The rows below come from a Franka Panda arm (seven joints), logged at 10 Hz.
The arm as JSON. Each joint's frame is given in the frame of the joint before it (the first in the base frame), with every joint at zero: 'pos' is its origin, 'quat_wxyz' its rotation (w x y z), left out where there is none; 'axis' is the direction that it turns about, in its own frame. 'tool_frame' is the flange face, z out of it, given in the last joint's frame.
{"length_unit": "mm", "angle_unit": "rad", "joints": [
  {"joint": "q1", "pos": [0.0, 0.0, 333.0], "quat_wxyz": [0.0, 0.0, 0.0, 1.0], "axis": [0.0, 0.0, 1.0]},
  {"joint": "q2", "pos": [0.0, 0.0, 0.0], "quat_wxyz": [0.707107, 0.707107, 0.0, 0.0], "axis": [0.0, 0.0, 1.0]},
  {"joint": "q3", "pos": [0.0, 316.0, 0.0], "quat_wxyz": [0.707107, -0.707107, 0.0, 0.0], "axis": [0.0, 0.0, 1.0]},
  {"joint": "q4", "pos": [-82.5, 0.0, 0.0], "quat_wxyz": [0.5, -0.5, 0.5, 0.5], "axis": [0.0, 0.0, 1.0]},
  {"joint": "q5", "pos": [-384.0, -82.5, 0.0], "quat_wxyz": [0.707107, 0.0, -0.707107, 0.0], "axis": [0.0, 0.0, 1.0]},
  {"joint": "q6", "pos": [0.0, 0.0, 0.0], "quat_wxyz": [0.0, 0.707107, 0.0, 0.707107], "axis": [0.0, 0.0, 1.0]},
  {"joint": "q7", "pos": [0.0, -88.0, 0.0], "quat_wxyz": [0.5, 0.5, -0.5, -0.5], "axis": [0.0, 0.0, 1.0]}
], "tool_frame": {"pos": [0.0, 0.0, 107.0]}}
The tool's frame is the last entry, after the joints.
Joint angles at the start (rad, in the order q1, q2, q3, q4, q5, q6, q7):
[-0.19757, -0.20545, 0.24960, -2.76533, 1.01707, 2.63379, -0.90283]
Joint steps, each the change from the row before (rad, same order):
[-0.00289, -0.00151, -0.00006, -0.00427, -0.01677, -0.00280, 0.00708]
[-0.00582, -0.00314, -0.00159, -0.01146, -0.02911, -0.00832, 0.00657]
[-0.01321, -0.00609, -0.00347, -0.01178, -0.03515, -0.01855, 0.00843]
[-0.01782, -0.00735, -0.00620, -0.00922, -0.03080, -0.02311, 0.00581]
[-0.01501, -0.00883, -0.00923, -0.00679, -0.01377, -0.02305, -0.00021]
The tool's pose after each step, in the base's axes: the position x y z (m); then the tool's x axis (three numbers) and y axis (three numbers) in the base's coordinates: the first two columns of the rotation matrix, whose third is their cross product. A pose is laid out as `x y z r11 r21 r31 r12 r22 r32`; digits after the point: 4 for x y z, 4 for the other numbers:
0.3809 -0.0069 0.2748 0.9653 0.0184 0.2605 0.1147 -0.9260 -0.3596
0.3767 -0.0087 0.2716 0.9691 0.0344 0.2444 0.1219 -0.9277 -0.3529
0.3717 -0.0129 0.2687 0.9735 0.0477 0.2235 0.1259 -0.9281 -0.3504
0.3672 -0.0191 0.2669 0.9775 0.0530 0.2043 0.1240 -0.9275 -0.3527
0.3633 -0.0254 0.2664 0.9802 0.0477 0.1920 0.1160 -0.9250 -0.3619

